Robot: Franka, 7 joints.
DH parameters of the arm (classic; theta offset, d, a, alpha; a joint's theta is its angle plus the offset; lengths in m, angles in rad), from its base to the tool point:
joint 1: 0 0.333 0 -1.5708
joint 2: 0 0 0 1.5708
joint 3: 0 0.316 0.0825 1.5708
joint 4: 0 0 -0.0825 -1.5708
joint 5: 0 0.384 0 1.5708
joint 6: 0 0 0.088 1.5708
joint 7: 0 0.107 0 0
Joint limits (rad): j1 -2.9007..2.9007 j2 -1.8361..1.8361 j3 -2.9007..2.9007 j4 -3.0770..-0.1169 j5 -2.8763..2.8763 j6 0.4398..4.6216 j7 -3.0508..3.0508
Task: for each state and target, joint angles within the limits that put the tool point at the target. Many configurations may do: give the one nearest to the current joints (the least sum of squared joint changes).
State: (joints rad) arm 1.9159 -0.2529 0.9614 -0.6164 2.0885 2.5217 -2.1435
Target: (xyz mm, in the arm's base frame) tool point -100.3 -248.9 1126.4
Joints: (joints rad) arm 2.0669 -0.4943 0.9005 -0.5457 2.1197 2.8765 -2.1435
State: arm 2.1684 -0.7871 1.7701 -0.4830 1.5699 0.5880 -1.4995
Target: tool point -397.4 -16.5 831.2
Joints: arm 1.5564 -0.0673 1.2171 -1.1454 1.2836 0.5828 -1.4995
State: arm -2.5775 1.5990 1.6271 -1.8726 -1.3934 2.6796 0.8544
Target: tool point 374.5 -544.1 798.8
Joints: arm -1.7827 1.0297 1.8537 -1.1066 -1.3204 2.6416 0.8544
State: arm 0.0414 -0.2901 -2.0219 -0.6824 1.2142 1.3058 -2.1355
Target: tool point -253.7 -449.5 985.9
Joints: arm 0.3796 -0.4487 -2.0106 -0.6302 1.3289 1.9398 -2.1355
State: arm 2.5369 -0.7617 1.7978 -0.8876 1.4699 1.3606 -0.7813
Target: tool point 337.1 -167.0 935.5
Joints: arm 2.8822 -0.2988 1.9340 -0.3461 1.5392 0.7329 -0.7813
